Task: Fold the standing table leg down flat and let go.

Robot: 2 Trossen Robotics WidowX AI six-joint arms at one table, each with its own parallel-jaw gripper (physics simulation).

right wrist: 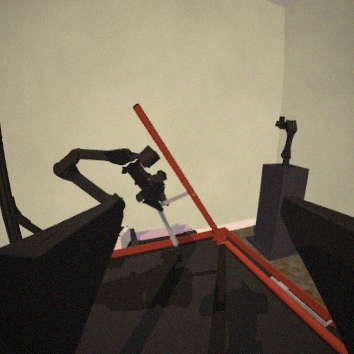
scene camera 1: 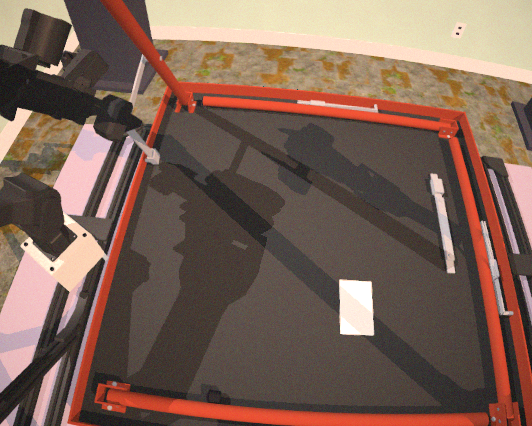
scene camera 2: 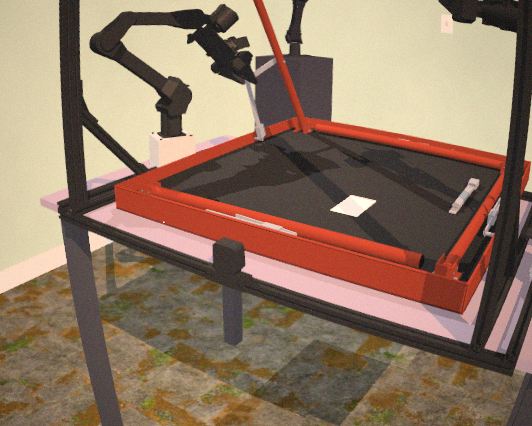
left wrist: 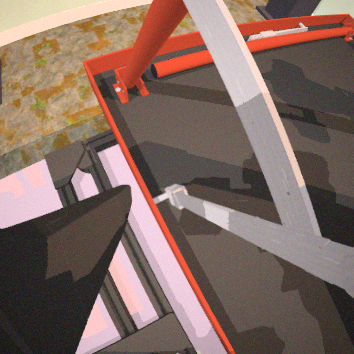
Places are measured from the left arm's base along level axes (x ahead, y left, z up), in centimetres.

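Pixels of known places: left gripper, between the fingertips: (right wrist: 165,207) (scene camera 2: 250,83) (left wrist: 212,196); right gripper, between the fingertips: (right wrist: 202,205) (scene camera 2: 451,0); left arm's base, origin of its link: (scene camera 1: 55,240) (scene camera 2: 171,134).
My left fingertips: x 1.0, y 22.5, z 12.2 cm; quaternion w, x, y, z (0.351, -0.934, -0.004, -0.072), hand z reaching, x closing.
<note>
For each thing: its top centre in the pictures, then the offset to it from my left fingertips. "spot": a spot on its surface instead.
- white card, a spot on its surface: (scene camera 1: 356,307) (scene camera 2: 353,205) spot: dx +49.3, dy +0.0, dz -18.5 cm
- loose grey bar, centre of its top: (scene camera 1: 445,216) (scene camera 2: 466,189) dx +57.1, dy +26.7, dz -16.0 cm
The red standing leg (scene camera 1: 145,50) (scene camera 2: 280,65) (left wrist: 150,50) (right wrist: 175,165) is tilted up from its corner bracket (scene camera 1: 187,102), leaning over the left rim in scene camera 2. Its grey folding brace (scene camera 1: 141,142) (scene camera 2: 254,107) (left wrist: 260,120) (right wrist: 168,230) is bent, its lower end at that rim. My left gripper (scene camera 1: 131,126) (scene camera 2: 252,80) is open at the brace's bend. One finger shows at the left of the left wrist view; the other is largely hidden by the brace. My right gripper (right wrist: 202,205) is open and empty, away from the leg.
The other red legs (scene camera 1: 325,111) (scene camera 1: 300,412) (scene camera 1: 482,250) lie flat inside the red frame (scene camera 2: 290,257). A white card (scene camera 1: 356,307) (scene camera 2: 354,205) and a loose grey bar (scene camera 1: 443,225) (scene camera 2: 465,196) lie on the dark underside. Black posts (scene camera 2: 74,110) stand near the frame.
</note>
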